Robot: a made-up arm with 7 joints.
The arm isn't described. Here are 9 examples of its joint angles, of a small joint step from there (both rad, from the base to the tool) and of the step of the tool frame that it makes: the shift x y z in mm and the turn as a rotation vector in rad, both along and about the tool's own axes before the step.
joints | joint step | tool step
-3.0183 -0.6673 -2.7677 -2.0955 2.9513 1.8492 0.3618 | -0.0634 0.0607 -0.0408 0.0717 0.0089 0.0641 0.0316 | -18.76 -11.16 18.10 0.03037 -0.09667 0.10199
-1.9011 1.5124 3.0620 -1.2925 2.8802 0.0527 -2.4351 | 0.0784 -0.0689 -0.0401 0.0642 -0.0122 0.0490 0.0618 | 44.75 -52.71 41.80 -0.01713 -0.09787 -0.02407
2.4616 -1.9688 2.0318 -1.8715 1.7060 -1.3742 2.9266 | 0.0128 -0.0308 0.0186 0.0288 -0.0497 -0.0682 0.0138 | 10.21 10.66 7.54 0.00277 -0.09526 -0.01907
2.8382 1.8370 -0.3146 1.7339 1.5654 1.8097 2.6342 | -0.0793 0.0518 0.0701 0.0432 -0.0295 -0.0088 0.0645 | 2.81 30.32 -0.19 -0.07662 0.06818 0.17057
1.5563 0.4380 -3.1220 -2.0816 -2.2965 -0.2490 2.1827 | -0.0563 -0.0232 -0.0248 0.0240 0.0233 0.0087 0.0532 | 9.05 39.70 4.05 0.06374 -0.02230 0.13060
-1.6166 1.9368 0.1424 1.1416 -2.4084 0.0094 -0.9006 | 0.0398 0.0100 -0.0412 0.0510 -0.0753 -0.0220 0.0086 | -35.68 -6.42 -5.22 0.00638 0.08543 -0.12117
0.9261 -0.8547 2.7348 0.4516 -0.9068 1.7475 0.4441 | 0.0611 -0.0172 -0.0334 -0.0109 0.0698 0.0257 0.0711 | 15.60 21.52 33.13 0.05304 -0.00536 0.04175
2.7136 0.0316 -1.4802 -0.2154 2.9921 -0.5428 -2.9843 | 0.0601 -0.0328 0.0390 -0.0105 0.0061 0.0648 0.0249 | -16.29 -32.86 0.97 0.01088 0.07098 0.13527
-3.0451 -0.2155 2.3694 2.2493 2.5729 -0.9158 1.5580 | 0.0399 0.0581 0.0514 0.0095 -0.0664 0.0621 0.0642 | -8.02 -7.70 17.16 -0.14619 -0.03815 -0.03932
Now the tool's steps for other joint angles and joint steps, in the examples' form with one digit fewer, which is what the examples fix.
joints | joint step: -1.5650 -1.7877 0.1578 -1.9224 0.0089 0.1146 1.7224 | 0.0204 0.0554 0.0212 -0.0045 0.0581 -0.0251 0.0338
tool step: -18.0 -9.4 21.8 -0.0202 0.0089 0.0593
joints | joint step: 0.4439 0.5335 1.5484 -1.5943 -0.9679 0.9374 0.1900 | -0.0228 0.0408 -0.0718 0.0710 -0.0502 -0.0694 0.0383
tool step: -9.5 24.4 -3.7 0.0132 0.1114 -0.0985
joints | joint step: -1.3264 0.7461 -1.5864 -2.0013 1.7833 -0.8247 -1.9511 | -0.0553 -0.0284 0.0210 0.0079 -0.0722 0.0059 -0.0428
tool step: 7.0 -9.6 7.9 0.0129 0.0401 -0.1401
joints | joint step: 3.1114 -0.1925 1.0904 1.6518 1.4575 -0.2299 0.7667 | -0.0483 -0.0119 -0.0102 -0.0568 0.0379 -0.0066 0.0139
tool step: -1.9 31.0 -4.5 0.0779 0.0213 0.0503
